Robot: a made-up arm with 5 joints. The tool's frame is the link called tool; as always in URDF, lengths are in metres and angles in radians.
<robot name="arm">
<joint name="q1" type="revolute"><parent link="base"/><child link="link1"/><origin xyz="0.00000 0.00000 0.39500"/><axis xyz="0 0 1"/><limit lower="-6.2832" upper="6.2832"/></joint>
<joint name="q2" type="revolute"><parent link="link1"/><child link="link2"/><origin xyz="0.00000 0.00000 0.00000"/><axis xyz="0 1 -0.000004"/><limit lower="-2.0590" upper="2.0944"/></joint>
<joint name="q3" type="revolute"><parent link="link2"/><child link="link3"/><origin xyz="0.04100 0.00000 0.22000"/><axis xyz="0 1 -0.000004"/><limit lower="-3.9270" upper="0.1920"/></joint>
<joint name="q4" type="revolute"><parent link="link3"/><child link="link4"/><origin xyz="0.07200 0.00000 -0.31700"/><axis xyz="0 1 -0.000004"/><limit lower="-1.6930" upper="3.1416"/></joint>
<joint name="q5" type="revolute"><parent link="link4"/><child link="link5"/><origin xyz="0.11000 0.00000 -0.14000"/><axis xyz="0 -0.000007 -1"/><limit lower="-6.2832" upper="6.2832"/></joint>
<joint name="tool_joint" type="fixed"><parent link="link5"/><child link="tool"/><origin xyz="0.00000 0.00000 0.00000" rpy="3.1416 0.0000 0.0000"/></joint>
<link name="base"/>
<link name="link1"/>
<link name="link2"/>
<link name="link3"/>
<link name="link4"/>
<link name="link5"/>
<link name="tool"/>
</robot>
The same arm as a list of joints. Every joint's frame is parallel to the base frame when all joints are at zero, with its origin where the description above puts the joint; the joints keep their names.
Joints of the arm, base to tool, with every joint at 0 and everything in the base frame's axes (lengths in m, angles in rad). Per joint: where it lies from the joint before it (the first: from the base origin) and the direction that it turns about. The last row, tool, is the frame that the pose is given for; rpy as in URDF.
q1: xyz 0.0000 0.0000 0.3950 axis +z
q2: xyz 0.0000 0.0000 0.0000 axis +y
q3: xyz 0.0410 0.0000 0.2200 axis +y
q4: xyz 0.0720 0.0000 -0.3170 axis +y
q5: xyz 0.1100 0.0000 -0.1400 axis -z
tool: xyz 0.0000 0.0000 0.0000 rpy -3.1416 0.0000 0.0000
Joint limits (rad, base to tool): -6.2832..6.2832 -2.0590..2.0944 -3.9270..0.1920 -1.6930..3.1416 -6.2832..6.2832

